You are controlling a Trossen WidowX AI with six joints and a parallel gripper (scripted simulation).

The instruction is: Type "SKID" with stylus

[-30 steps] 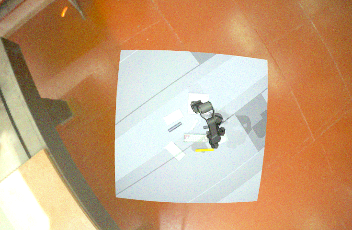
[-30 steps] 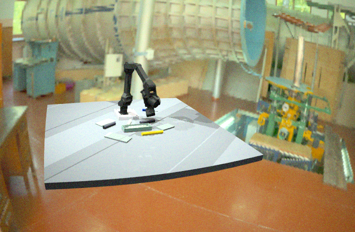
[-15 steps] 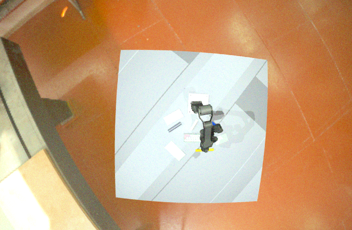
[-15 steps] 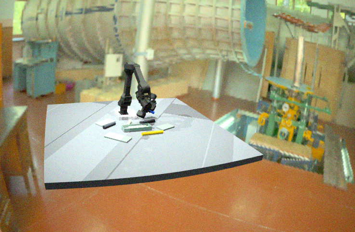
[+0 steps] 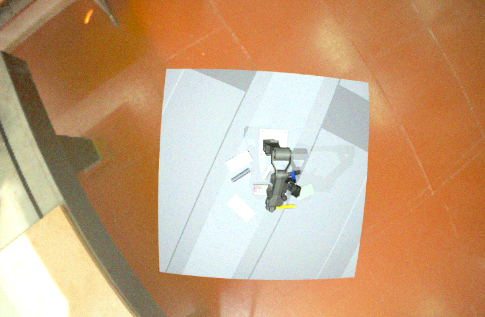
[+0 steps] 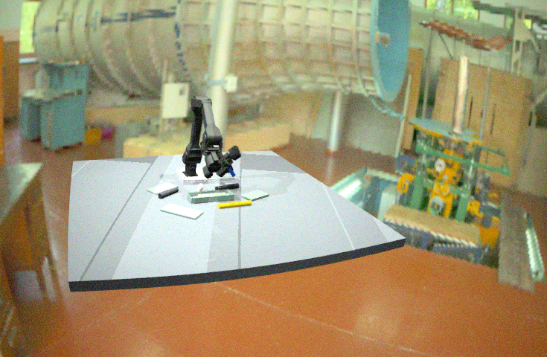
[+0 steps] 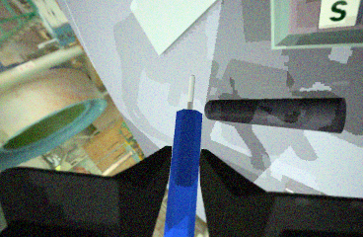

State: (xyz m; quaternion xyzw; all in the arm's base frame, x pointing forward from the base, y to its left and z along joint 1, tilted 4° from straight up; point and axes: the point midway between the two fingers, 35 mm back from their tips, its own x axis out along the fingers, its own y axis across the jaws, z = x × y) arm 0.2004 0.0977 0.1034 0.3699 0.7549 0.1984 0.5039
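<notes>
Now: the blue stylus 10 mm ahead of my gripper tip and 10 mm below it. From my gripper tip the other things lie so: yellow cylinder (170 mm ahead, 60 mm to the right, 90 mm below); white stick (40 mm behind, 140 mm to the right, 90 mm below); card (90 mm ahead, 80 mm to the left, 90 mm below).
</notes>
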